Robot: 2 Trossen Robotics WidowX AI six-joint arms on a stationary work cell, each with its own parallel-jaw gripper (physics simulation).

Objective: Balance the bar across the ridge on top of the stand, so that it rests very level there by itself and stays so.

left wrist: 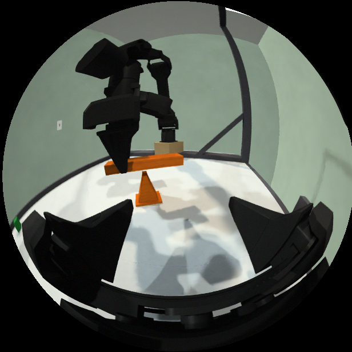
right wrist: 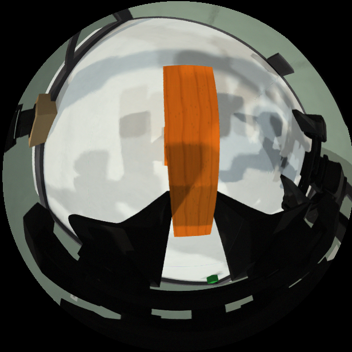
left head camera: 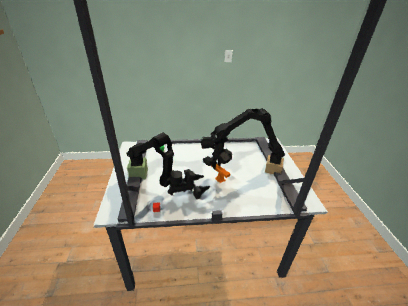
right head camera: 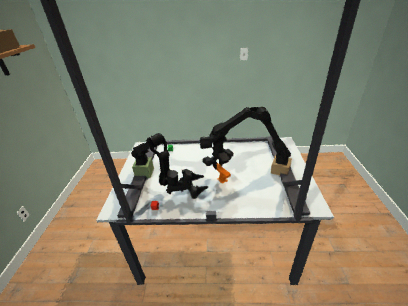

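Seen in the pictures: left gripper, fingertip midpoint: (left head camera: 207, 181) (right head camera: 205, 181); right gripper, fingertip midpoint: (left head camera: 216, 168) (right head camera: 218, 168); left arm's base, link origin: (left head camera: 136, 162) (right head camera: 141, 162); right arm's base, link origin: (left head camera: 275, 160) (right head camera: 281, 161).
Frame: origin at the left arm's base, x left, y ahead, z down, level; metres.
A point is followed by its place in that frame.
Note:
The orange bar (left head camera: 224, 172) @[x -0.108, y 0.522, z 0.005 m] (right head camera: 225, 173) @[x -0.114, y 0.526, z 0.005 m] (left wrist: 155, 163) (right wrist: 191, 115) is held near one end by my right gripper (right wrist: 191, 195), which is shut on it. In the left wrist view the bar's lower edge is just above the narrow top of the orange stand (left wrist: 148, 192) (left head camera: 220, 178) @[x -0.087, y 0.506, z 0.070 m] (right head camera: 223, 180) @[x -0.090, y 0.514, z 0.081 m]; whether they touch is unclear. The bar's right end looks slightly higher there. In the right wrist view the bar hides most of the stand; a sliver shows at its left edge. My left gripper (left head camera: 205, 182) @[x -0.164, y 0.414, z 0.019 m] (right head camera: 204, 182) @[x -0.164, y 0.414, z 0.019 m] (left wrist: 182, 203) is open and empty, apart from bar and stand.
A red cube (left head camera: 156, 207) @[x -0.307, y 0.140, z 0.062 m] (right head camera: 155, 205) @[x -0.307, y 0.147, z 0.061 m] lies near the table's front left. A green cube (right head camera: 170, 148) @[x 0.250, y 0.130, z 0.068 m] (left wrist: 17, 223) (right wrist: 212, 279) lies at the back left, partly behind the left arm in the left head camera. Dark frame posts (left head camera: 103, 110) @[x -0.396, y 0.021, z -0.526 m] (right head camera: 327, 110) @[x -0.377, y 0.877, z -0.500 m] stand at the table's sides.

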